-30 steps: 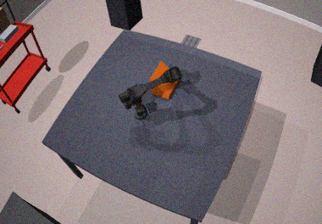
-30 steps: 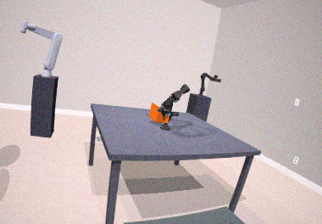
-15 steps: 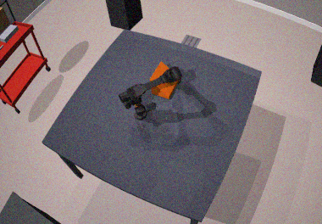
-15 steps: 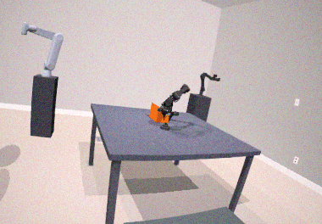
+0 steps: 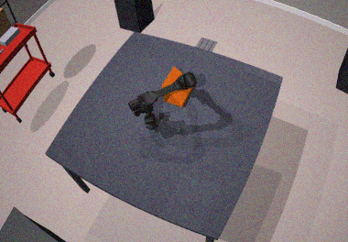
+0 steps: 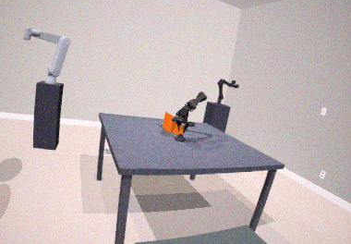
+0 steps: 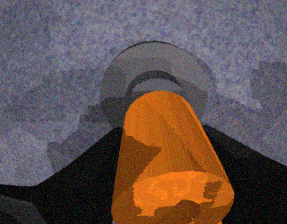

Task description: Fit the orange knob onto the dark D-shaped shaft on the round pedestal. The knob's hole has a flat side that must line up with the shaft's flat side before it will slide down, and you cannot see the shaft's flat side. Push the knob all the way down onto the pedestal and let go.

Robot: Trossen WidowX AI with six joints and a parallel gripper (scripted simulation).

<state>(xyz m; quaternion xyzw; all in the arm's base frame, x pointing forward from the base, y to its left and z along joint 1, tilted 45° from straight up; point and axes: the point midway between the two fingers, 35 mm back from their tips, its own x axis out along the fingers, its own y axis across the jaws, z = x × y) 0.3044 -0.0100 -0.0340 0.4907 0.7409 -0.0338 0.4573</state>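
My gripper tip is now 20 mm below the orange knob. From my gripper tip the other things lie so: round pedestal 40 mm below.
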